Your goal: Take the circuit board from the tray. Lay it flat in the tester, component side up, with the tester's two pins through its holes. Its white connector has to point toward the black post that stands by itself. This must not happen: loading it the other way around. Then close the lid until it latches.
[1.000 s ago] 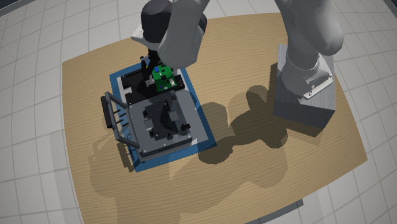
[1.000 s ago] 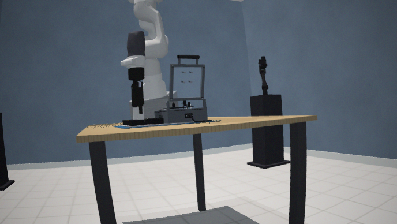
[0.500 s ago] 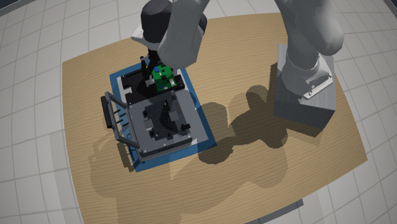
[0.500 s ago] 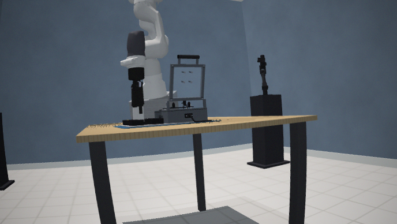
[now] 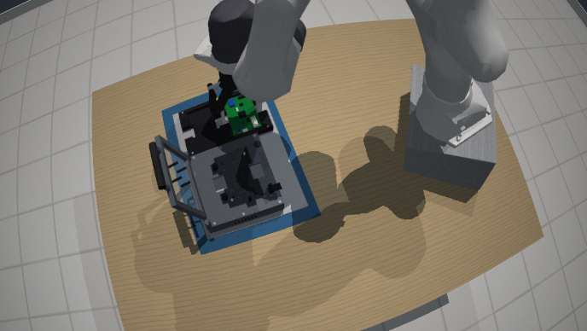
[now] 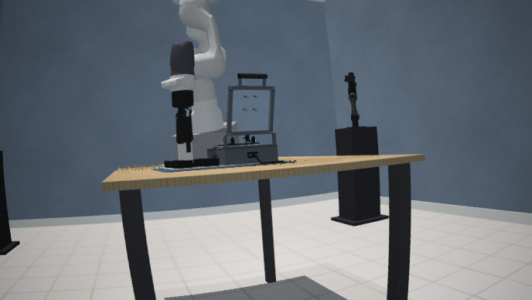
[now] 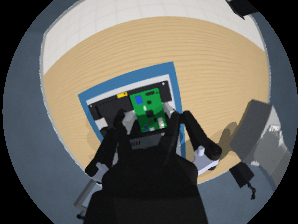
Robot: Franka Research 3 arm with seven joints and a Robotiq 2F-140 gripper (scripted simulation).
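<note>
Right now the green circuit board is 20 mm below my hand. From my hand the other things lie so: black post: 230 mm to the left, 50 mm above, 20 mm behind; see-through lid: 190 mm to the left, 170 mm ahead, 140 mm above.
</note>
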